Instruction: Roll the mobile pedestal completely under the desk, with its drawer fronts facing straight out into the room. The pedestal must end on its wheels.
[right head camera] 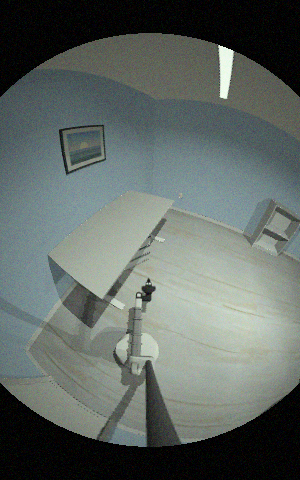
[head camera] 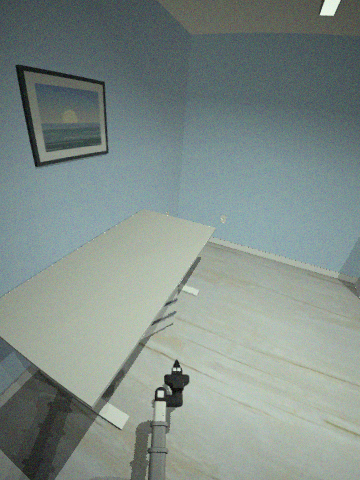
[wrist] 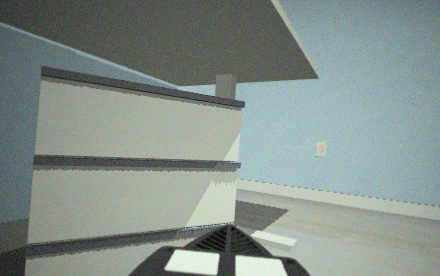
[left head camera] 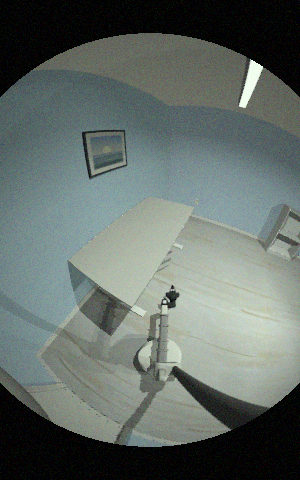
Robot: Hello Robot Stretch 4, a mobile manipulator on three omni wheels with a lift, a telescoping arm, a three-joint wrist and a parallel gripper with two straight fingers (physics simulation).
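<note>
The pedestal fills the left of the wrist view, with pale drawer fronts and dark handle strips. It is upright below the desk top; its lower edge and wheels are hidden there. In the head views, dark strips of the pedestal show at the long front edge of the pale desk. My gripper is shut and empty, in front of the drawer fronts near their lower right. I cannot tell whether it touches them.
A near desk foot and a far foot stick out past the desk's front edge. A desk leg rises behind the pedestal. Blue walls stand behind and beyond the desk. An open shelf unit stands at the right.
</note>
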